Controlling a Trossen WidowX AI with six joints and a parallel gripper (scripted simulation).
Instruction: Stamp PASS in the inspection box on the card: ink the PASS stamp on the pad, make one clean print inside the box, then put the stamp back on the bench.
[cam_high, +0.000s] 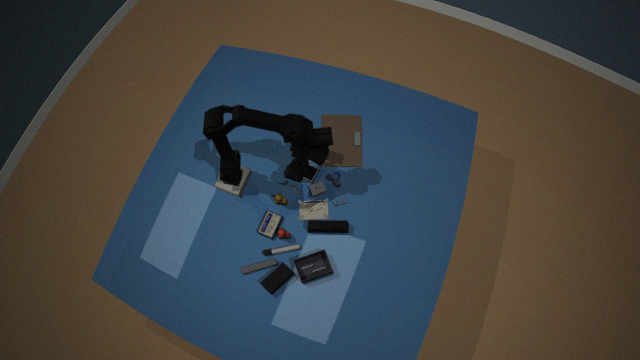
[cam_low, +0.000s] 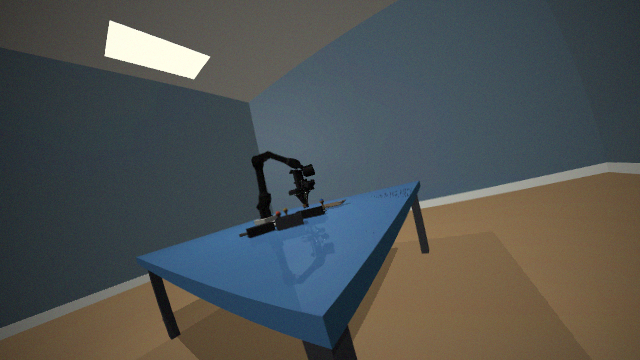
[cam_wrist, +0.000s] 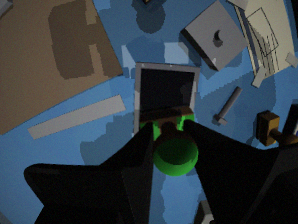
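My gripper tip is 14 cm to the left of the card, 6 cm above it and 5 cm short of it. The rest, counted from my gripper tip: blue-knob stamp: 12 cm ahead, 4 cm below, 2 cm to the right; then long black bar: 20 cm to the right, 12 cm ahead, 4 cm below; then orange stamp: 13 cm to the right, 6 cm behind, 4 cm below.
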